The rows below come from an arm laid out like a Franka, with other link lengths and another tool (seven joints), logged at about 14 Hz.
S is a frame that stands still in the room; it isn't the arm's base.
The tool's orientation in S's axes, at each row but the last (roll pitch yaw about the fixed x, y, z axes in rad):
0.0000 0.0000 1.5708
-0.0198 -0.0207 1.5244
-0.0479 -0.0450 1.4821
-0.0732 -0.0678 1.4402
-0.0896 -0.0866 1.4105
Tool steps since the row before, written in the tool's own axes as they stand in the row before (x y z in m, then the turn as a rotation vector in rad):
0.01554 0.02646 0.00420 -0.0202 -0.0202 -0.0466
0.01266 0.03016 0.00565 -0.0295 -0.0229 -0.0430
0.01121 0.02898 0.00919 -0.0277 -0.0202 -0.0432
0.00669 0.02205 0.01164 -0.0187 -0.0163 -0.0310
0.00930 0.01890 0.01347 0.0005 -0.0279 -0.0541
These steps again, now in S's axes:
-0.02646 0.01554 0.00420 0.0202 -0.0202 -0.0466
-0.02965 0.01394 0.00531 0.0224 -0.0297 -0.0431
-0.02831 0.01341 0.00829 0.0199 -0.0276 -0.0434
-0.02187 0.00892 0.01043 0.0162 -0.0189 -0.0309
-0.01846 0.01134 0.01249 0.0330 -0.0003 -0.0512

